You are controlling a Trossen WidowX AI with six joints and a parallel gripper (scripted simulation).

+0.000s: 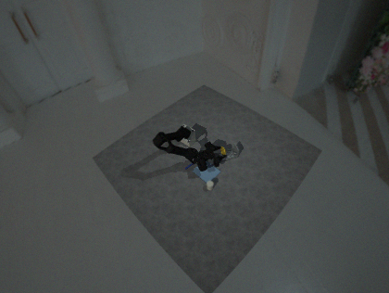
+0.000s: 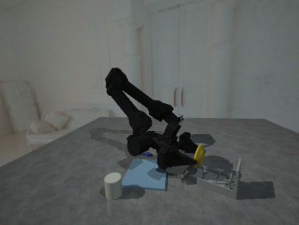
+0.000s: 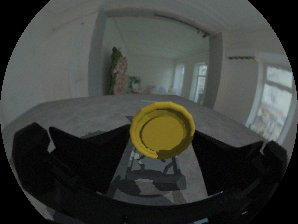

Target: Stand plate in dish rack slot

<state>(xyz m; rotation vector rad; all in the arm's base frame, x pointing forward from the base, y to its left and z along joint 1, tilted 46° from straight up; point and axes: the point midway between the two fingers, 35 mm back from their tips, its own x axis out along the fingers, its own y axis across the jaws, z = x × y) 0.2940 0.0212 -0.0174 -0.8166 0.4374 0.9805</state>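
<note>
My gripper tip is 50 mm above the grey dish rack, 30 mm to the right of it and 10 mm short of it. Also, from my gripper tip: cream cup (250 mm to the right, 80 mm ahead, 50 mm below); plate (10 mm to the right).
</note>
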